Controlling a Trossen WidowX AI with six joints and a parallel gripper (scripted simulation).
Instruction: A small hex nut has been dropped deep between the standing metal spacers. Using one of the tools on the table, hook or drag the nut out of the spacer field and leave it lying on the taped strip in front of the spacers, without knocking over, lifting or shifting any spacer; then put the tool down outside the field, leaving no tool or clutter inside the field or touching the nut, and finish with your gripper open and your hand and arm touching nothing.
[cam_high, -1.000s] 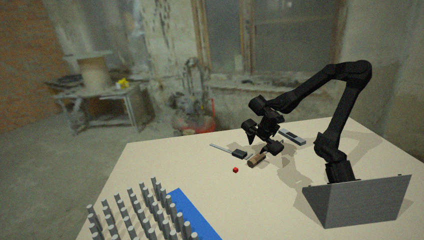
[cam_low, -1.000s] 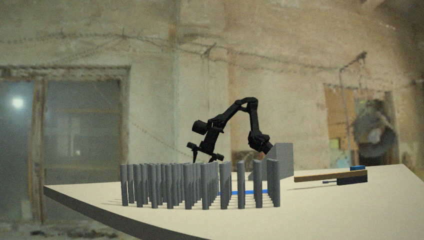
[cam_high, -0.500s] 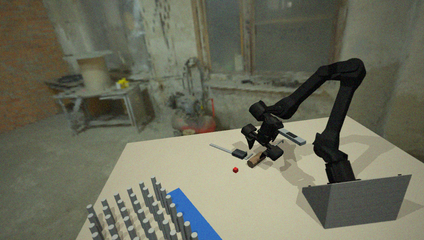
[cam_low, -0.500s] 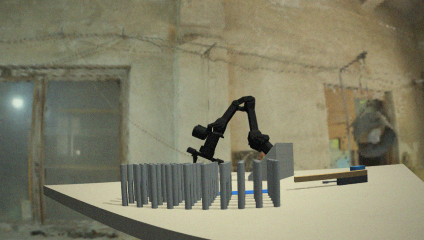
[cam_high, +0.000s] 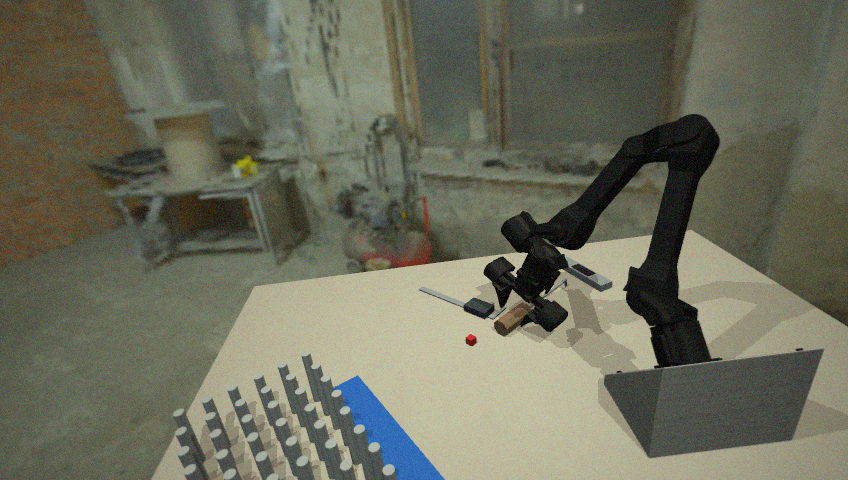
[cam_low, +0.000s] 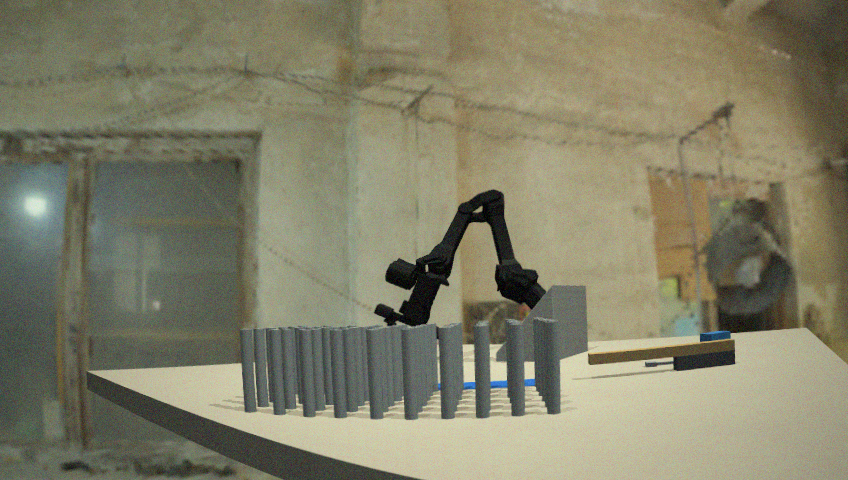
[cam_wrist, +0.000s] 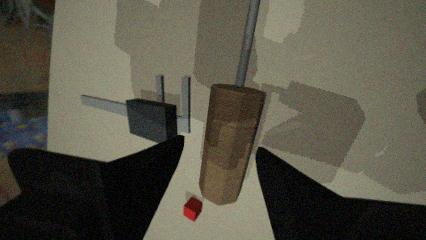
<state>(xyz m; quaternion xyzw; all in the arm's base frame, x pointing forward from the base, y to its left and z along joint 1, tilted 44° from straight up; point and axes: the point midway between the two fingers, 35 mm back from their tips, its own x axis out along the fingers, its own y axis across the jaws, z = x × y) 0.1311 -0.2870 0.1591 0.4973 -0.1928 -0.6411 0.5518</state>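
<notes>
The small red cube lies 100 mm ahead of my gripper tip, 30 mm to the left of it and 20 mm below it. From my gripper tip the other things lie so: grey flat block (250 mm behind, 140 mm to the right, 10 mm below); then blue taped strip (310 mm ahead, 260 mm to the left, 20 mm below).
</notes>
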